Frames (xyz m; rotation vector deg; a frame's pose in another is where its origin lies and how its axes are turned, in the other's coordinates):
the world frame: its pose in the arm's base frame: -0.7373 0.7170 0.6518 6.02 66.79 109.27
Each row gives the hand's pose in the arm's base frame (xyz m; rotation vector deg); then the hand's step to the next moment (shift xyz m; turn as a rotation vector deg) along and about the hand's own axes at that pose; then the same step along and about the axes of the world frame.
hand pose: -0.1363 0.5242 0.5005 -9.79 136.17 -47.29
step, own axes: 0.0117 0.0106 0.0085 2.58 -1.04 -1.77
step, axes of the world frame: 0.0086 -0.0110 -0.0112 1.33 2.45 -1.76
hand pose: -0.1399 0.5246 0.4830 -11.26 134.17 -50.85
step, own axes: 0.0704 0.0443 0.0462 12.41 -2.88 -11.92
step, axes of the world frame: 0.0356 -0.0498 -0.0729 9.81 12.81 -6.64
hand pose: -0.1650 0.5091 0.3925 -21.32 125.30 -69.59
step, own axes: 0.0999 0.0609 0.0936 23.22 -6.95 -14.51
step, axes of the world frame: -0.0038 -0.0698 -0.1325 11.71 20.67 -15.28
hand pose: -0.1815 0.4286 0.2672 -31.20 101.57 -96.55
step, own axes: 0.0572 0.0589 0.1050 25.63 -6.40 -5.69
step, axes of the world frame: -0.0782 -0.0540 -0.0934 3.63 18.74 -19.13
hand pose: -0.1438 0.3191 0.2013 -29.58 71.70 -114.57
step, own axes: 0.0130 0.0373 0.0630 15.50 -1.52 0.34
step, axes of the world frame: -0.0677 -0.0224 -0.0210 -1.80 9.48 -12.23
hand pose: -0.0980 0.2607 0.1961 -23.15 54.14 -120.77
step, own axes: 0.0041 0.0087 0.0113 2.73 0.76 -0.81
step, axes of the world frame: -0.0141 -0.0021 -0.0040 0.11 0.62 -2.88
